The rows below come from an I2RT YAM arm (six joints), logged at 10 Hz.
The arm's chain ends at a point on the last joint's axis. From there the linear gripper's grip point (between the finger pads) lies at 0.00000 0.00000 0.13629 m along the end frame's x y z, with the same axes.
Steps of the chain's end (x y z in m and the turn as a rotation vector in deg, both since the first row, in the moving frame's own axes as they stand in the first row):
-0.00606, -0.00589, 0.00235, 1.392, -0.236, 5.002
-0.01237, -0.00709, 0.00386, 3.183, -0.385, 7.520
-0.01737, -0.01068, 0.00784, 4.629, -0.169, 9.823
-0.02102, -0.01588, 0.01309, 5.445, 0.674, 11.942
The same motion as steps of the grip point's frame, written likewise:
-0.00648, -0.00922, 0.00231, 1.392, -0.236, 5.002
-0.01279, -0.01470, 0.00365, 3.183, -0.385, 7.520
-0.01683, -0.02166, 0.00740, 4.629, -0.169, 9.823
-0.01809, -0.02855, 0.01247, 5.445, 0.674, 11.942

